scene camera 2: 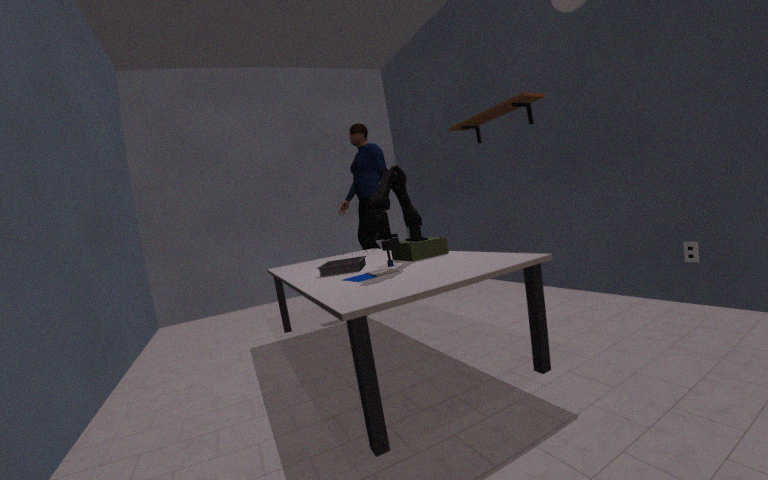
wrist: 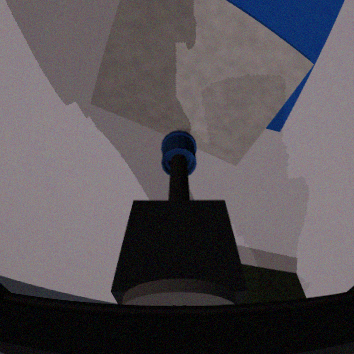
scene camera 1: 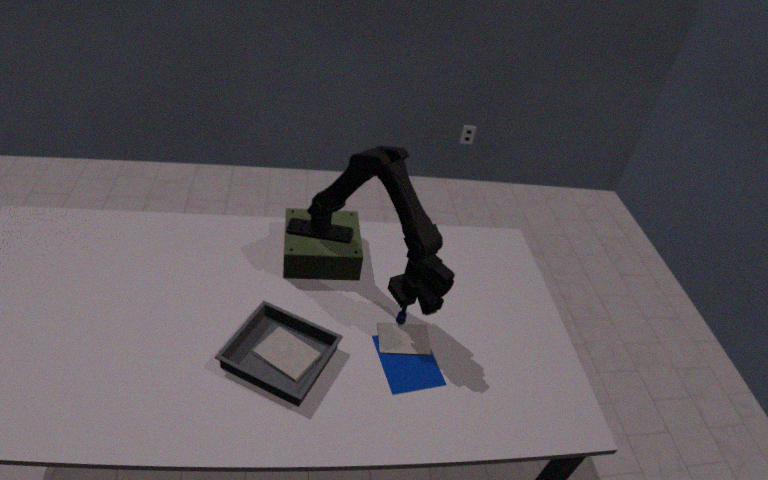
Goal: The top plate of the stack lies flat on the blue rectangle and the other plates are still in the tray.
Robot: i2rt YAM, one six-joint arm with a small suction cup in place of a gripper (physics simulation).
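Frame: origin at the arm's base, x right, y ahead, z up, level; metres.
Where they show: hand, its tool point: (scene camera 2: 390,265) (wrist: 178,146) (scene camera 1: 400,320); arm's base, origin of its link: (scene camera 2: 416,240) (scene camera 1: 320,231).
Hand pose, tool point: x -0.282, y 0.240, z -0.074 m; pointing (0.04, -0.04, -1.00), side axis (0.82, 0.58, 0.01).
Each offset is from my tool point to the top centre of the thing. "*": to the spot under its first point. Level surfaces: height alone.
A thin beige plate @[dy +0.050, dx -0.016, dz -0.015 m] (scene camera 1: 396,343) (scene camera 2: 385,271) (wrist: 240,55) lies over the back part of the blue rectangle @[* dy +0.166, dx -0.047, dz -0.020 m] (scene camera 1: 412,374) (scene camera 2: 356,277) (wrist: 300,22). It sticks out past the rectangle's back edge onto the table, and the front part of the blue shows bare. My suction cup (scene camera 1: 400,319) (scene camera 2: 390,263) (wrist: 179,145) is open, with nothing hanging from it. It is low, close to the plate's back edge; whether it touches is hard to tell. Another beige plate @[dy +0.173, dx +0.290, dz -0.006 m] (scene camera 1: 287,353) lies in the grey tray @[dy +0.186, dx +0.304, dz +0.030 m] (scene camera 1: 247,372) (scene camera 2: 341,267); whether more lie under it is hidden.
The tray stands left of the blue rectangle in scene camera 1, its raised walls around the plate. The green base block (scene camera 1: 321,266) (scene camera 2: 424,247) (wrist: 272,282) carries the arm behind them. A person (scene camera 2: 367,169) in blue is beyond the white table @[dz -0.020 m] (scene camera 1: 141,407) (scene camera 2: 481,270).
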